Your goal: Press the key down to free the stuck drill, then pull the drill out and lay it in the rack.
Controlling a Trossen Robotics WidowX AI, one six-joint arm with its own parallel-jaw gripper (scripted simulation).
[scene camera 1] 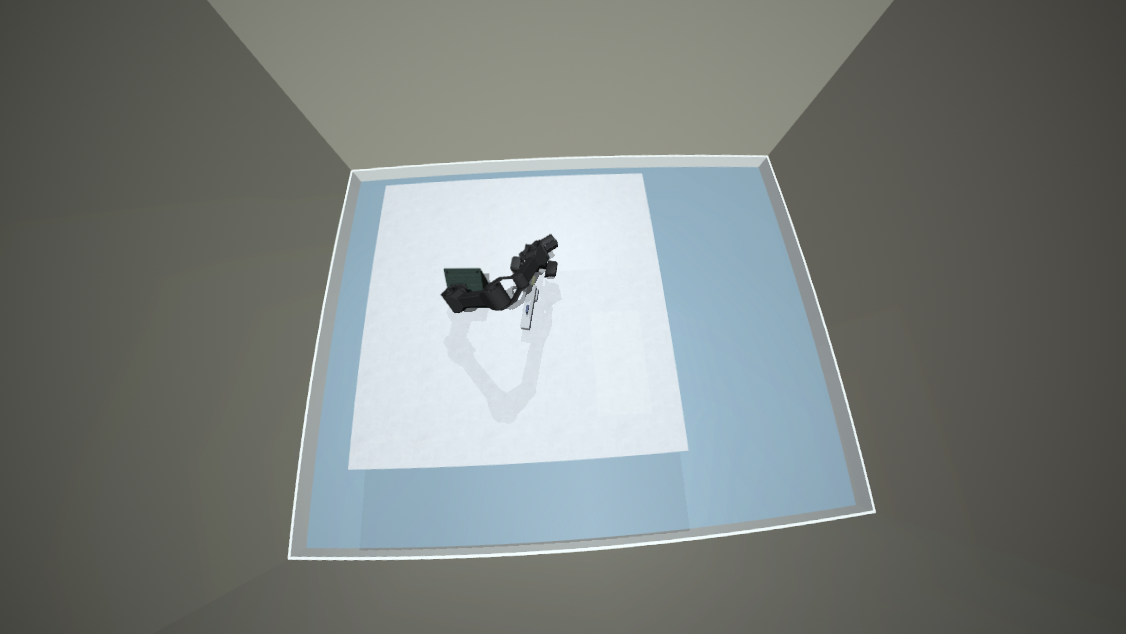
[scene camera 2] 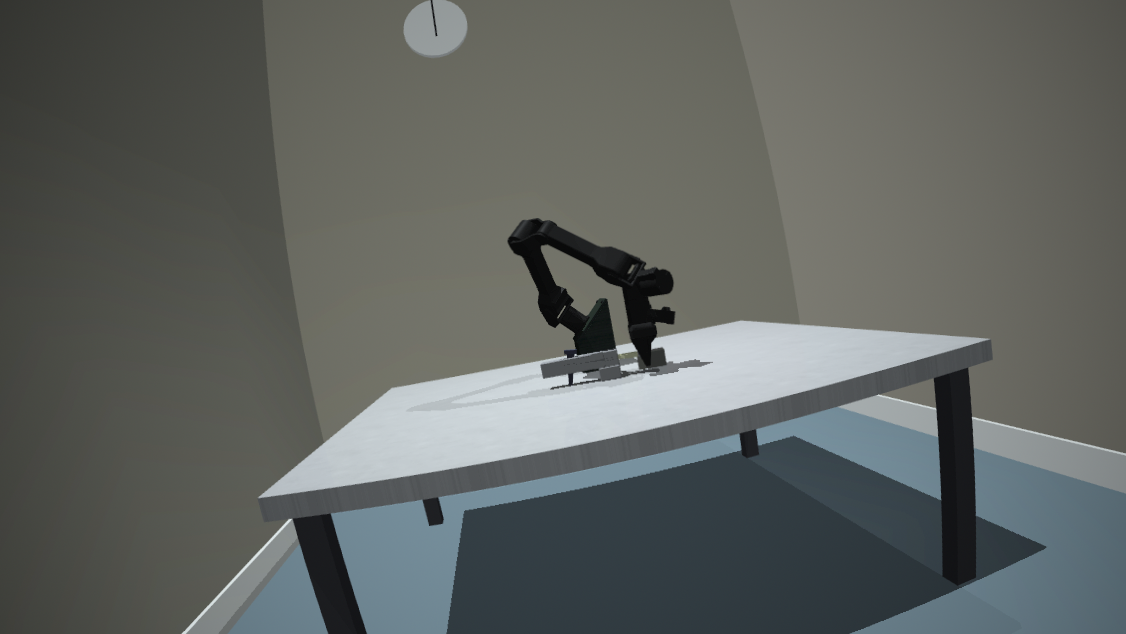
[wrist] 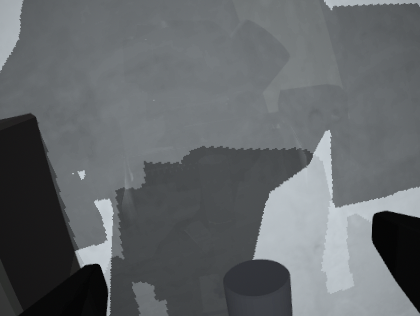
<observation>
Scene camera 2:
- gripper: 647, 363
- long grey fixture: 607, 361
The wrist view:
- gripper: 242, 254
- grey rack: 44, 254
</observation>
